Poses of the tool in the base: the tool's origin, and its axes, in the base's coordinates. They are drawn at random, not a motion.
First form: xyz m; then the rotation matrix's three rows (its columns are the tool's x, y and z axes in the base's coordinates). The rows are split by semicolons.
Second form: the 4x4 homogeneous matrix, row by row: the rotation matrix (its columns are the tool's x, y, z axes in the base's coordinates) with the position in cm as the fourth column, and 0 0 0 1 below. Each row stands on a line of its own. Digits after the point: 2 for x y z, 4 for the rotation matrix.
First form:
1: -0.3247 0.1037 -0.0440; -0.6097 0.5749 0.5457; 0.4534 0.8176 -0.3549; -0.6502 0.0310 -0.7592
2: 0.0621 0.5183 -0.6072; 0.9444 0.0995 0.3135; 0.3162 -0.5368 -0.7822; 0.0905 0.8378 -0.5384
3: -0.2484 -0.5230 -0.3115; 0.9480 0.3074 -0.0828; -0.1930 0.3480 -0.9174; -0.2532 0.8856 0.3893
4: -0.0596 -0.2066 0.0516; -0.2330 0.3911 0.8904; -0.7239 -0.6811 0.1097; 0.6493 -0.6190 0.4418
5: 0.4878 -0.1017 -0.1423; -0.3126 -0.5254 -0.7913; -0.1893 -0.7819 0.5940; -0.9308 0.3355 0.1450
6: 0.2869 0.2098 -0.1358; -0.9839 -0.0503 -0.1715; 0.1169 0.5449 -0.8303; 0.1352 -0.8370 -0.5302
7: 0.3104 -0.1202 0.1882; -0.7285 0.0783 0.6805; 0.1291 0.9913 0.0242; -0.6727 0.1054 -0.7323
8: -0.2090 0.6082 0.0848; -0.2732 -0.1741 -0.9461; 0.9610 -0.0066 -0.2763; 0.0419 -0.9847 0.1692
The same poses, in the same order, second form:
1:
-0.6097 0.5749 0.5457 -32.47
0.4534 0.8176 -0.3549 10.37
-0.6502 0.0310 -0.7592 -4.40
0 0 0 1

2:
0.9444 0.0995 0.3135 6.21
0.3162 -0.5368 -0.7822 51.83
0.0905 0.8378 -0.5384 -60.72
0 0 0 1

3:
0.9480 0.3074 -0.0828 -24.84
-0.1930 0.3480 -0.9174 -52.30
-0.2532 0.8856 0.3893 -31.15
0 0 0 1

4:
-0.2330 0.3911 0.8904 -5.96
-0.7239 -0.6811 0.1097 -20.66
0.6493 -0.6190 0.4418 5.16
0 0 0 1

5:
-0.3126 -0.5254 -0.7913 48.78
-0.1893 -0.7819 0.5940 -10.17
-0.9308 0.3355 0.1450 -14.23
0 0 0 1

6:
-0.9839 -0.0503 -0.1715 28.69
0.1169 0.5449 -0.8303 20.98
0.1352 -0.8370 -0.5302 -13.58
0 0 0 1

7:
-0.7285 0.0783 0.6805 31.04
0.1291 0.9913 0.0242 -12.02
-0.6727 0.1054 -0.7323 18.82
0 0 0 1

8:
-0.2732 -0.1741 -0.9461 -20.90
0.9610 -0.0066 -0.2763 60.82
0.0419 -0.9847 0.1692 8.48
0 0 0 1

